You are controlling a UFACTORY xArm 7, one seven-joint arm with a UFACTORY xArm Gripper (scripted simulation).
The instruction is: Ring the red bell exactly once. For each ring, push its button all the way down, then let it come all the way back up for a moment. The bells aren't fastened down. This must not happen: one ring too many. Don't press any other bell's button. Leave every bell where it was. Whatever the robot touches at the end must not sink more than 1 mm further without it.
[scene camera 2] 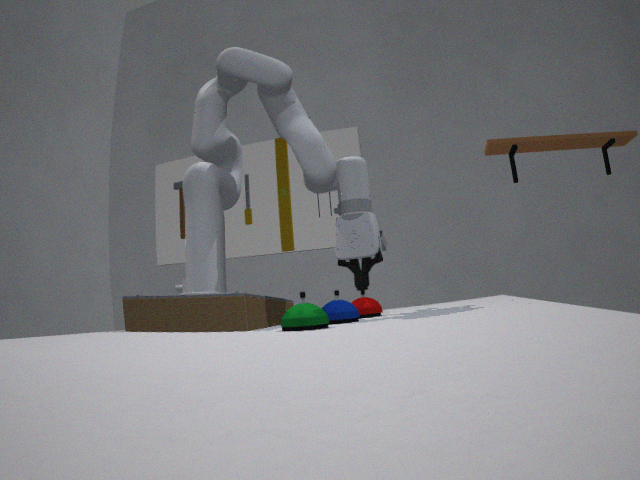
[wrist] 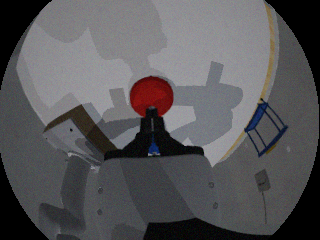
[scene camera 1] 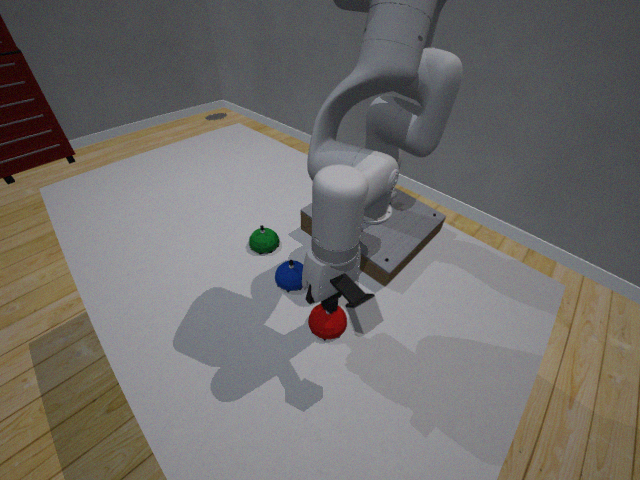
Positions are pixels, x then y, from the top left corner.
Labels:
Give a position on a red bell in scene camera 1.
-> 324, 325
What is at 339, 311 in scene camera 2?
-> A blue bell.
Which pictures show my gripper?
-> Scene camera 2, the wrist view and scene camera 1: all of them.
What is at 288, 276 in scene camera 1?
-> A blue bell.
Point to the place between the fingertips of my gripper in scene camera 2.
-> At 362, 290

